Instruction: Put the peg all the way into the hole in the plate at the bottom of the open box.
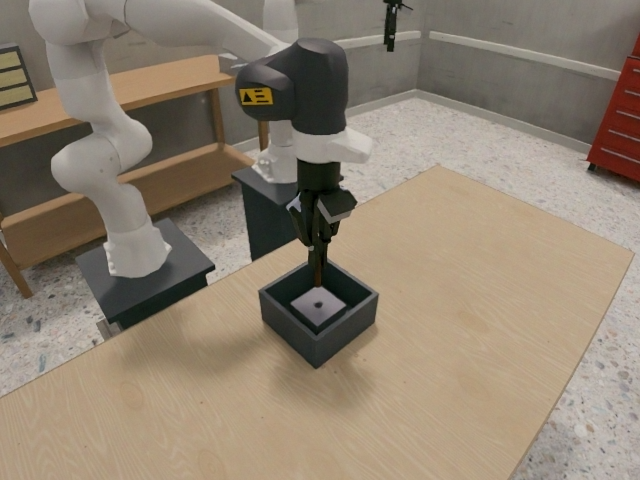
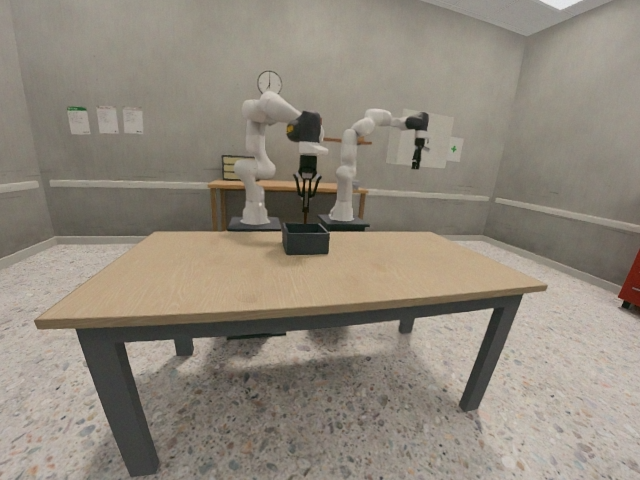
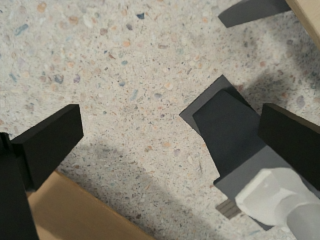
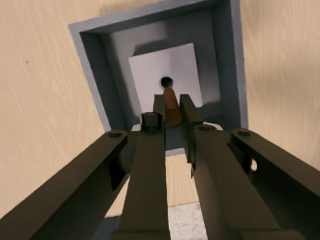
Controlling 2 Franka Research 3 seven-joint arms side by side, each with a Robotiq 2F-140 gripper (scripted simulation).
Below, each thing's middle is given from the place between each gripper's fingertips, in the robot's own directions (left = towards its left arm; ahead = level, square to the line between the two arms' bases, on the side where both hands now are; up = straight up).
I see the grey plate (image 1: 317,309) 160 mm below my right hand (image 1: 317,265). The rest, counted from my right hand: dark grey box (image 1: 274,298): 180 mm below.
My left hand is 430 mm short of the grey plate, 1050 mm to the left of it and 370 mm above it. From my left hand the other things lie so: dark grey box: 430 mm ahead, 1050 mm to the right, 390 mm below.
